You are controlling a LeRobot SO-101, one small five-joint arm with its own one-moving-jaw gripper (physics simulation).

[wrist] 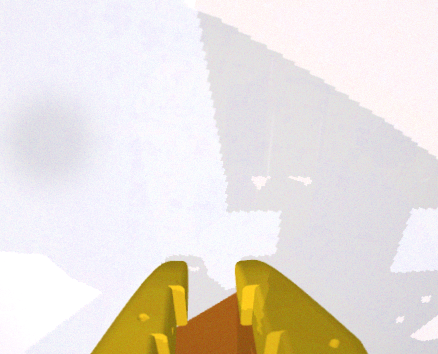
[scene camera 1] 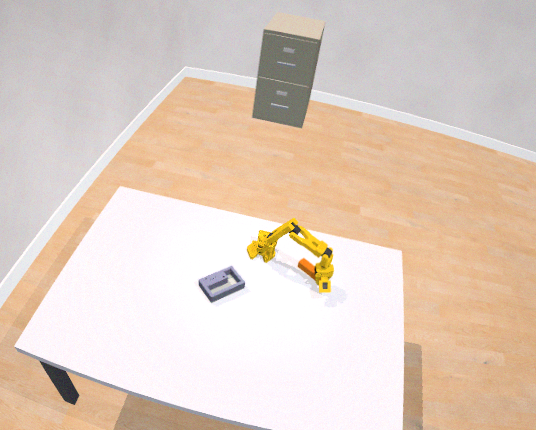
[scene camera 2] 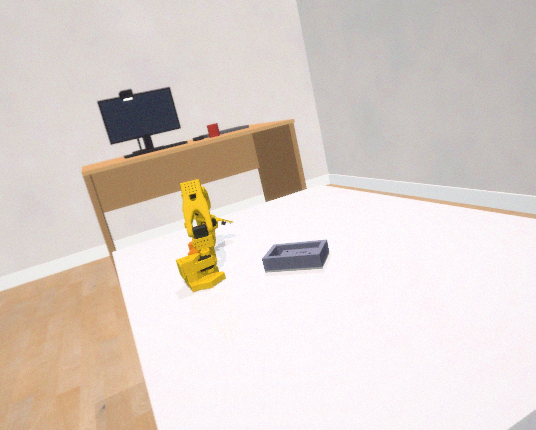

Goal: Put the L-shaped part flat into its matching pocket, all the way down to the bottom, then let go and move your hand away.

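Seen in the pictures: hand, tool point: (wrist: 187, 284); arm's base, link origin: (scene camera 1: 259, 256) (scene camera 2: 212, 278).
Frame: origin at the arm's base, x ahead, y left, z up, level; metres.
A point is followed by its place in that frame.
Note:
The orange L-shaped part (scene camera 1: 305, 266) {x 0.024, y 0.177, z 0.028 m} (scene camera 2: 191, 248) {x 0.011, y 0.248, z 0.016 m} (wrist: 212, 330) {x 0.062, y 0.244, z 0.006 m} is at the gripper in scene camera 1, and part of it shows left of the arm in scene camera 2. My gripper (scene camera 1: 317, 277) (wrist: 211, 263) {x 0.073, y 0.251, z 0.005 m} is shut on it; in the wrist view the two jaws stand slightly apart with the part's brown-orange faces between them. Most of the part is hidden by the jaws and the arm, and its height above the table is hard to tell. The dark grey-blue block (scene camera 1: 228, 293) {x 0.220, y -0.068, z 0.014 m} (scene camera 2: 295, 263) {x 0.165, y -0.140, z 0.018 m} with the recessed pocket lies apart from the gripper.
The white table (scene camera 1: 280, 350) {x 0.391, y 0.150, z 0.000 m} (scene camera 2: 400, 325) {x 0.175, y -0.471, z 0.000 m} carries the arm base (scene camera 1: 261, 248) {x 0.012, y 0.002, z 0.057 m} (scene camera 2: 202, 280) {x -0.031, y -0.034, z 0.017 m}, which stands between the gripper's far side and the block's side. A filing cabinet (scene camera 1: 286, 75) and a wooden desk (scene camera 2: 175, 182) with a monitor (scene camera 2: 140, 116) stand beyond the table.

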